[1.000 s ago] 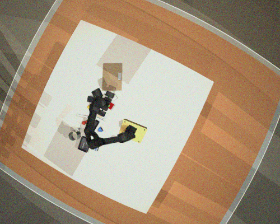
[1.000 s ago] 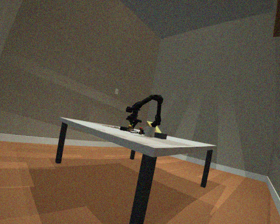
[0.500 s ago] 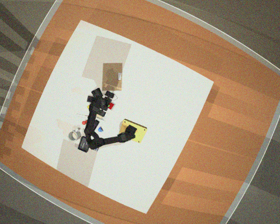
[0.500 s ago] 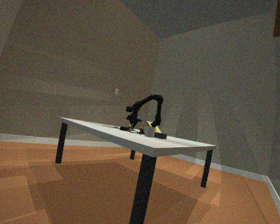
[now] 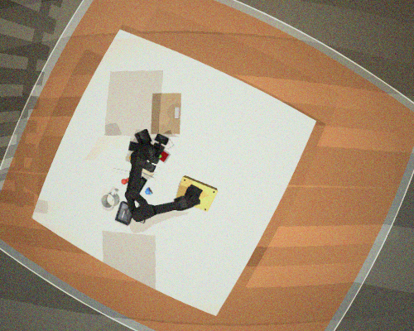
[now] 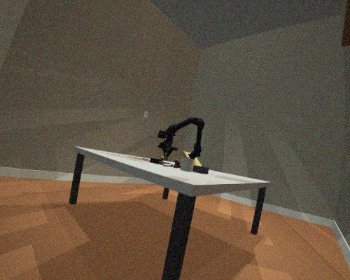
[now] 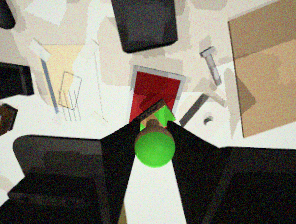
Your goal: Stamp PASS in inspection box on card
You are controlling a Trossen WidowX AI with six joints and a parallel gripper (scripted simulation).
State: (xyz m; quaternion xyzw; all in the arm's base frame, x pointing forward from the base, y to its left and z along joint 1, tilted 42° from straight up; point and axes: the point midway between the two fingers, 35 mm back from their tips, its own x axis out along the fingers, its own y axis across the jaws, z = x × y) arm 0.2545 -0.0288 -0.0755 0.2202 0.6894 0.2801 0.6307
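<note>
Right now the red ink pad is 50 mm below my gripper tip. From my gripper tip the other things lie so: yellow-knobbed stamp (120 mm ahead, 90 mm to the left, 40 mm below); lined paper slip (10 mm ahead, 100 mm to the left, 60 mm below); dark grey block (120 mm ahead, 30 mm to the left, 40 mm below).
</note>
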